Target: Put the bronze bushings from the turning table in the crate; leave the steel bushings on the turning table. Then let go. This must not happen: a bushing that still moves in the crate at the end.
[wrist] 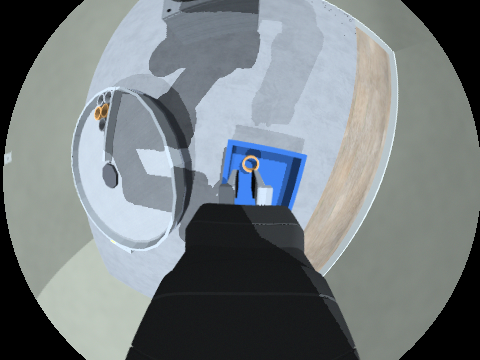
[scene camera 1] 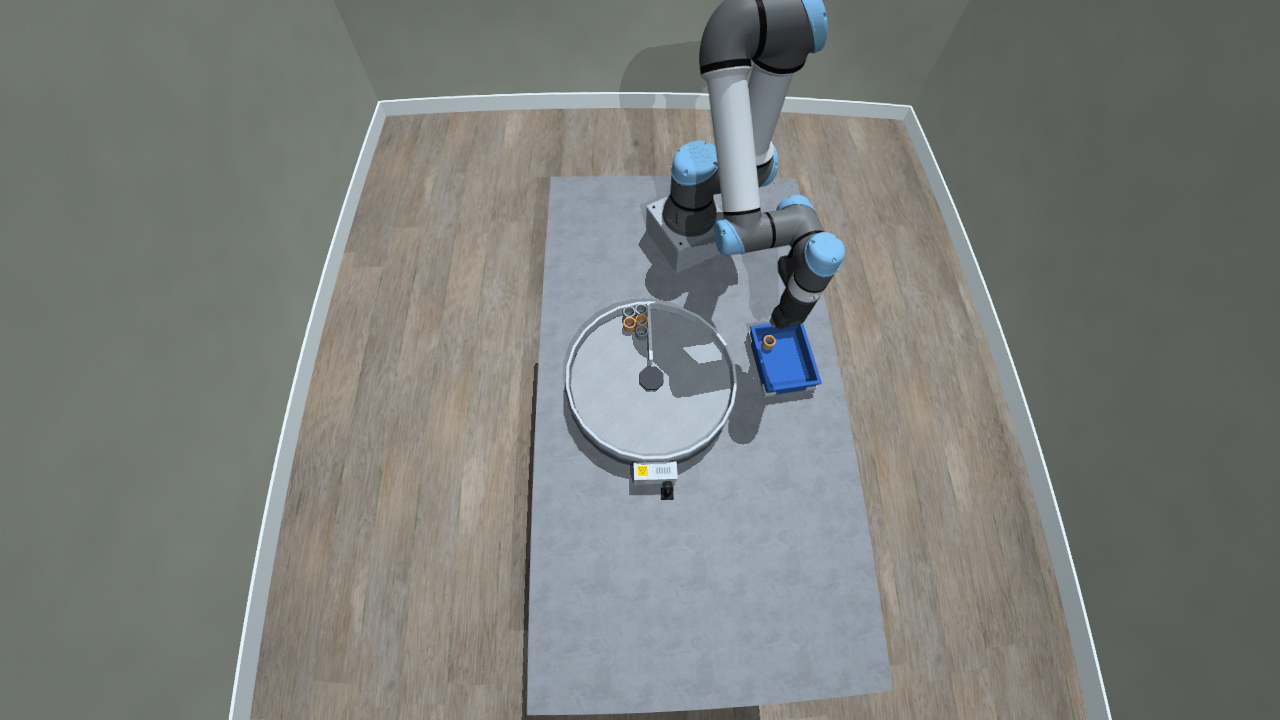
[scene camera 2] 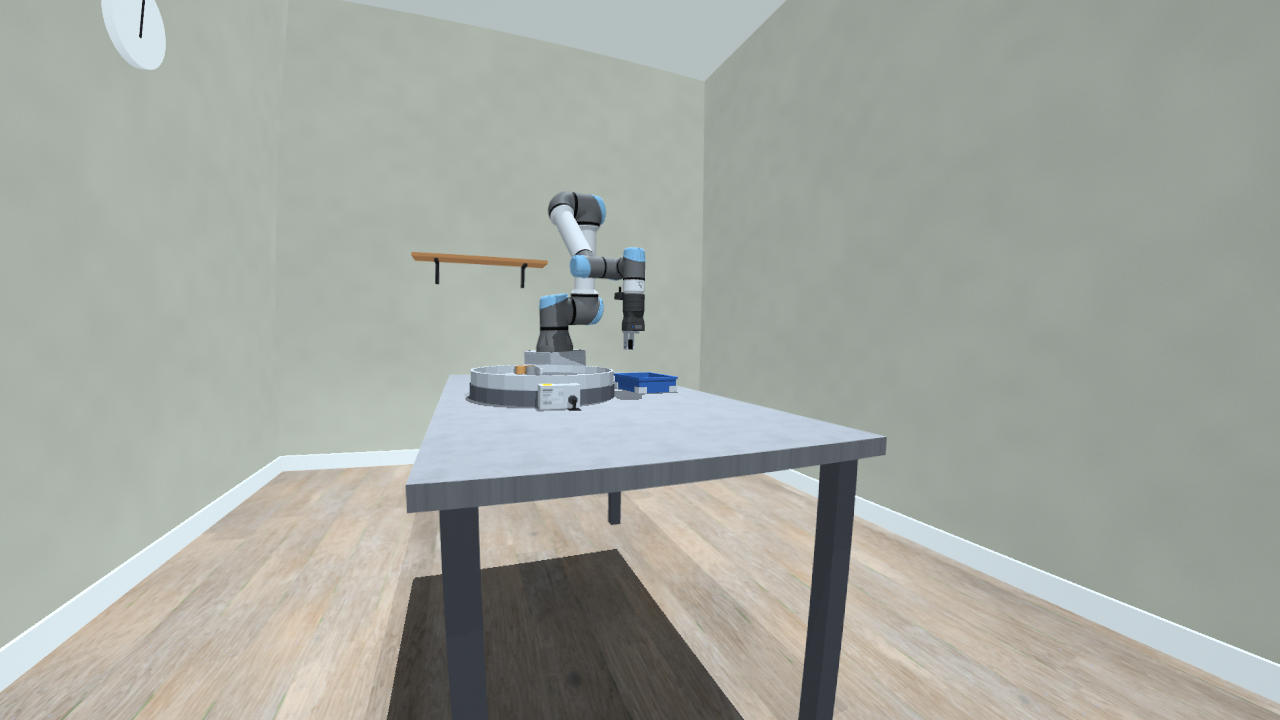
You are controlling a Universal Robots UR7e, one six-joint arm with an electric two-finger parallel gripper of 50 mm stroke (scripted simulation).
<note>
I see my gripper (scene camera 2: 628, 349) and a blue crate (scene camera 1: 790, 363).
My gripper is seen too in the wrist view (wrist: 245, 178) and in scene camera 1 (scene camera 1: 776, 322). The blue crate also shows in the wrist view (wrist: 282, 169).
</note>
